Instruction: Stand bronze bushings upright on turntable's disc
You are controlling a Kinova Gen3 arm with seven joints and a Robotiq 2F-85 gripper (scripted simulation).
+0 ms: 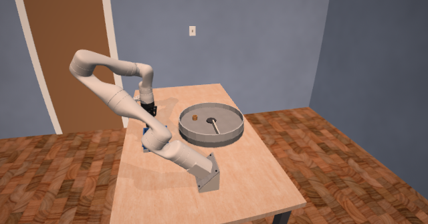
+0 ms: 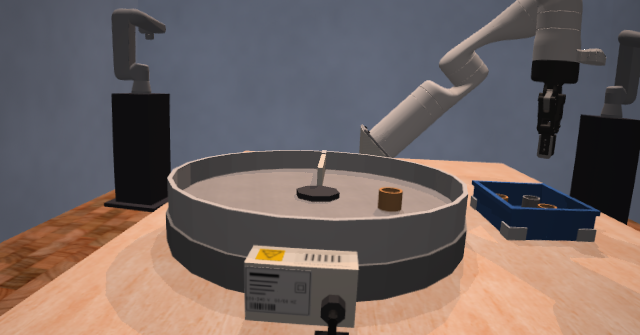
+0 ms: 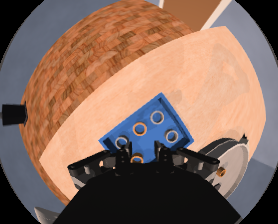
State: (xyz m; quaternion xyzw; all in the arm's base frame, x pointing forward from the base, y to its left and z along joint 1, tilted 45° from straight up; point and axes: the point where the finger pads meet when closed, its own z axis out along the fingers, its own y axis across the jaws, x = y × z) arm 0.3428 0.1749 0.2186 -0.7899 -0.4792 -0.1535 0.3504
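Now: hand 110 mm above the blue crate and 20 mm to the left of it. Also, from my hand: grey turntable disc: 370 mm to the right, 120 mm ahead, 80 mm below.
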